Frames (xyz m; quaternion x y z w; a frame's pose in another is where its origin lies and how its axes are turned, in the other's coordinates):
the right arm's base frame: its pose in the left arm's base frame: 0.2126 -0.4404 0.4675 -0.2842 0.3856 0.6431 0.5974
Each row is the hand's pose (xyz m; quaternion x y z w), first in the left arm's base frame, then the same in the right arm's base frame.
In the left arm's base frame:
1: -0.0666 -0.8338 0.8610 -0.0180 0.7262 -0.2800 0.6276
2: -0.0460 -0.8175 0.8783 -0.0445 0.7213 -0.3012 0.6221
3: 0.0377 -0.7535 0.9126 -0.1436 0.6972 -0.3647 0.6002
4: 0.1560 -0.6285 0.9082 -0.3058 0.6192 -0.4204 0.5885
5: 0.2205 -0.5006 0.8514 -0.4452 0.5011 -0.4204 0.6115
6: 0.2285 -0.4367 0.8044 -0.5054 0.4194 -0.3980 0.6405
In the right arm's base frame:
1: -0.5064 0.3329 -0.1424 0.7426 0.2830 -0.3715 0.4800
2: -0.5143 0.3154 -0.1175 0.7303 0.3053 -0.3922 0.4687
3: -0.5180 0.2388 -0.0374 0.6738 0.3811 -0.4611 0.4337
4: -0.4604 0.1227 0.0759 0.5449 0.4591 -0.5716 0.4069
5: -0.3513 0.0516 0.1582 0.3922 0.4694 -0.6737 0.4147
6: -0.2783 0.0370 0.1869 0.3033 0.4417 -0.7254 0.4321

